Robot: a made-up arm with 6 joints. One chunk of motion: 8 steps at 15 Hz.
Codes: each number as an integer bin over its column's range. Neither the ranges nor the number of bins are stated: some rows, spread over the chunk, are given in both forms.
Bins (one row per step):
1: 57 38 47 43 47 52
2: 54 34 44 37 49 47
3: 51 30 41 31 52 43
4: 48 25 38 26 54 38
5: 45 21 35 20 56 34
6: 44 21 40 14 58 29
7: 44 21 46 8 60 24
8: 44 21 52 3 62 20
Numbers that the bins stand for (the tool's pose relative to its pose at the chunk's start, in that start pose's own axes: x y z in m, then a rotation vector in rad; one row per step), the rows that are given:
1: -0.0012 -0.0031 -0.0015 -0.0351 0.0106 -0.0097
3: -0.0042 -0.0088 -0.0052 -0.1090 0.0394 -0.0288
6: -0.0078 -0.0152 -0.0058 -0.2137 0.0739 -0.0585
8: -0.0078 -0.0152 0.0015 -0.2815 0.0970 -0.0776
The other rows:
2: -0.0027 -0.0060 -0.0033 -0.0720 0.0221 -0.0203
4: -0.0058 -0.0123 -0.0070 -0.1398 0.0509 -0.0394
5: -0.0073 -0.0152 -0.0088 -0.1768 0.0624 -0.0479
7: -0.0078 -0.0152 -0.0021 -0.2507 0.0855 -0.0691

